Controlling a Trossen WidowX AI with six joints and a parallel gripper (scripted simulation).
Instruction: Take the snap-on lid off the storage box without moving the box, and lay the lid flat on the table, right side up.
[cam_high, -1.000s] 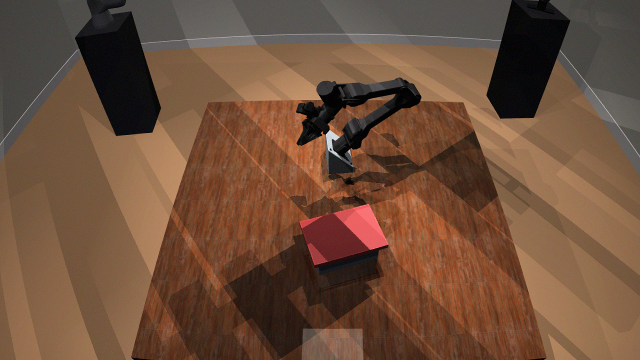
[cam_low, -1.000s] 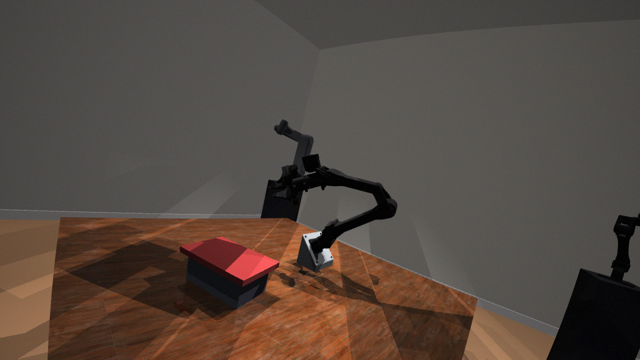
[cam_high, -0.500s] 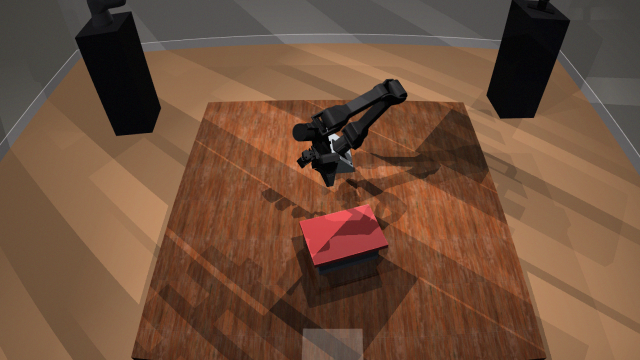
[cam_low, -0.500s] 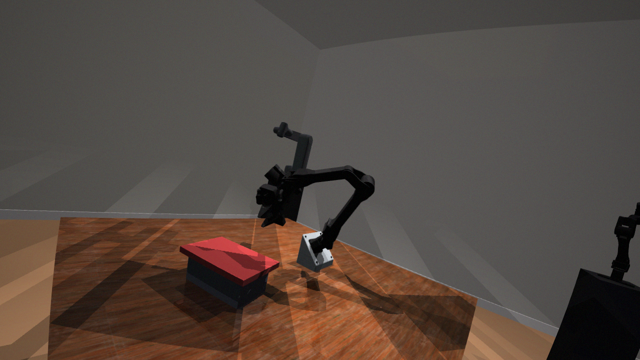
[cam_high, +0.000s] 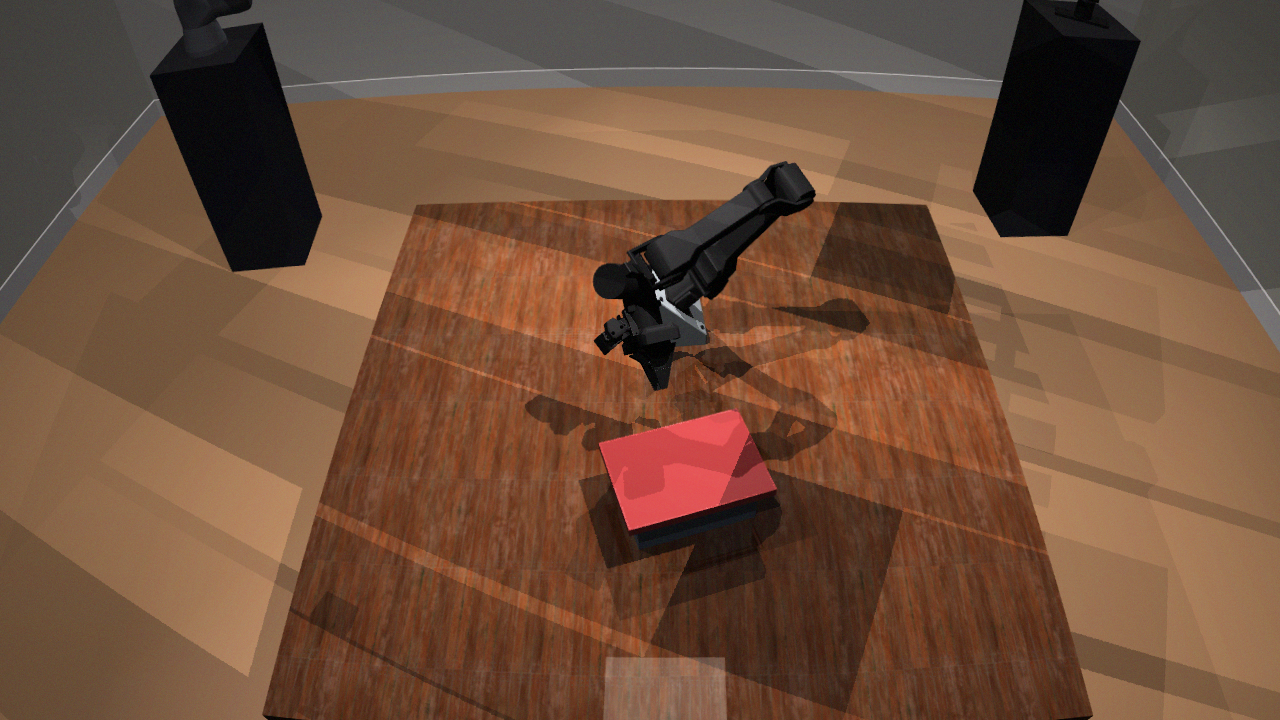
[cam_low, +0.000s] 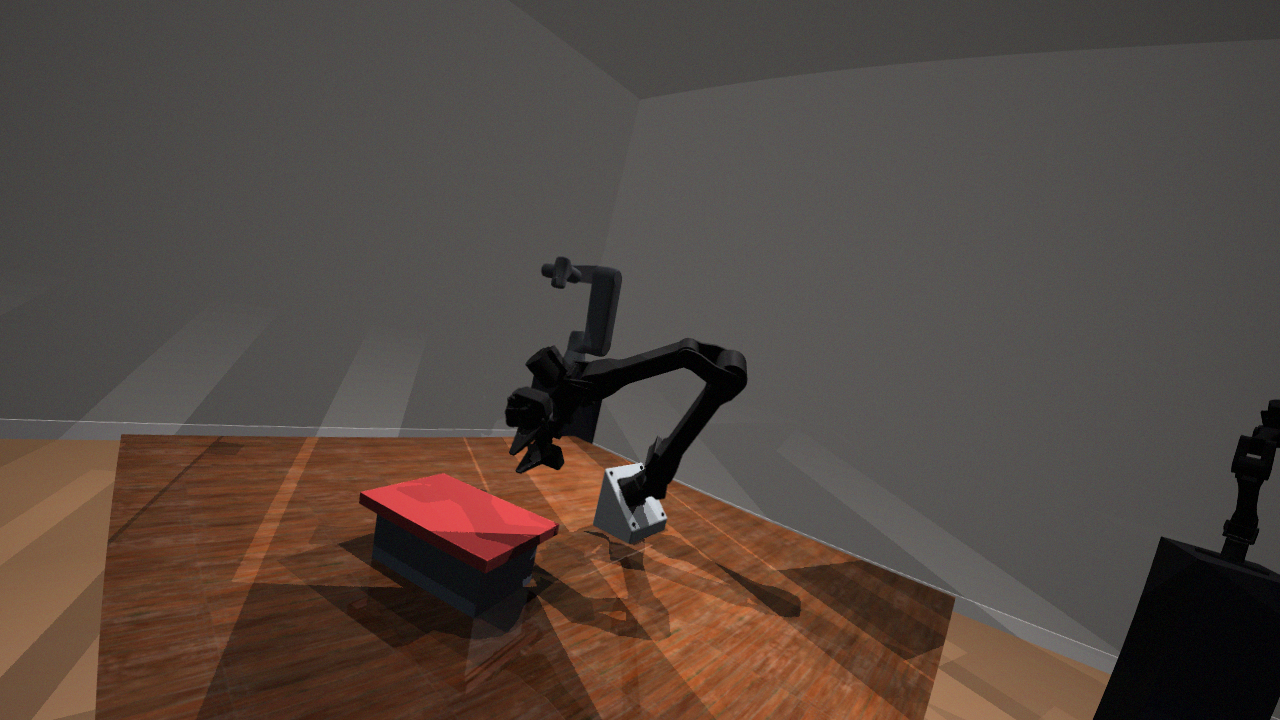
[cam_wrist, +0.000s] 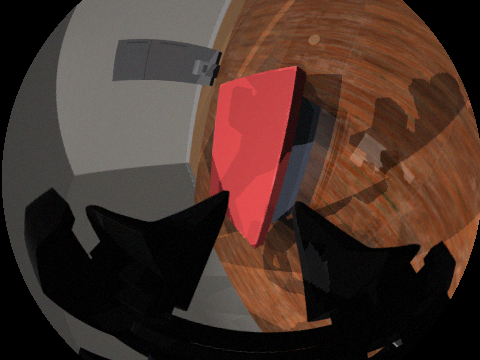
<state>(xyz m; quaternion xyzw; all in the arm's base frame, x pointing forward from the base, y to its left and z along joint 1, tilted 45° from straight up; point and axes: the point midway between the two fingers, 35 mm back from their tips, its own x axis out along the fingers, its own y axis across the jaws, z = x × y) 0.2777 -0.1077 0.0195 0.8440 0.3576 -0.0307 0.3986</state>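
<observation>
Now: the red lid 12 cm ahead of my gripper tip, 6 cm below it and 3 cm to the left of it. From my gripper tip the other things lie so: storage box 12 cm ahead, 11 cm below, 3 cm to the left.
</observation>
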